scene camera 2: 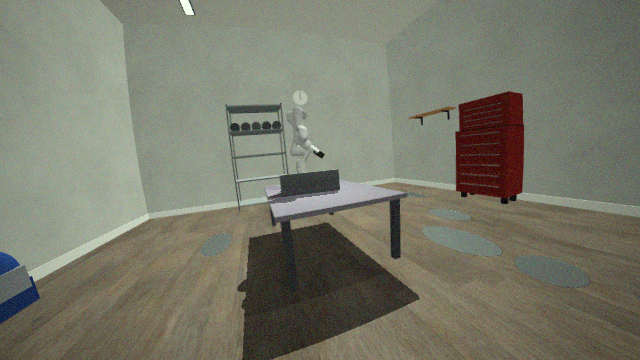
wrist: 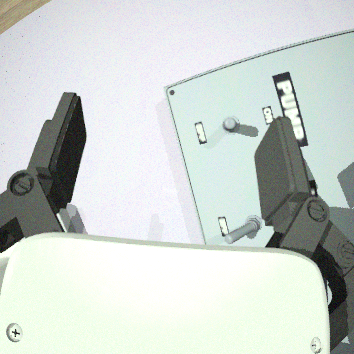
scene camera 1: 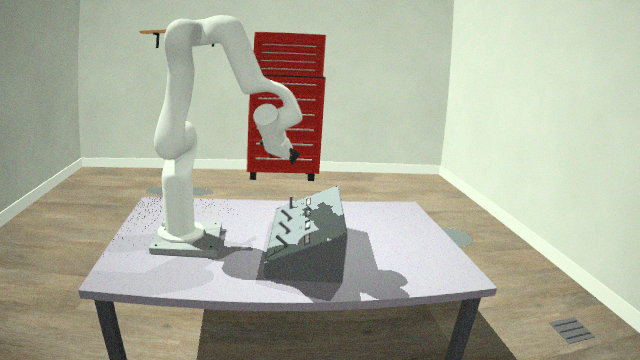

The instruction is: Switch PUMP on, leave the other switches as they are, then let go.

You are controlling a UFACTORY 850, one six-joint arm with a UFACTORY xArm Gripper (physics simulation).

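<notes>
The sloped switch box [scene camera 1: 327,196] [scene camera 2: 310,183] [wrist: 220,95] stands on the table. Its PUMP lever [scene camera 1: 291,202] [wrist: 230,123] is the farthest one in scene camera 1. There it stands upright, tilted toward the ON side compared with the other levers. In the wrist view it points nearly at the camera, between its OFF and ON labels. The neighbouring lever [scene camera 1: 286,215] [wrist: 242,231] leans toward OFF, as do two nearer levers [scene camera 1: 284,227] [scene camera 1: 282,241]. My gripper [scene camera 1: 295,155] [scene camera 2: 319,154] [wrist: 175,122] is open and empty, well above the box. Its right finger covers part of the panel in the wrist view.
The lilac table [scene camera 1: 400,270] [scene camera 2: 370,192] carries the box and the arm's base [scene camera 1: 185,245]. A red tool cabinet [scene camera 1: 315,95] [scene camera 2: 512,150] stands behind the table in scene camera 1. A grey shelf rack [scene camera 2: 256,132] stands by the wall in scene camera 2.
</notes>
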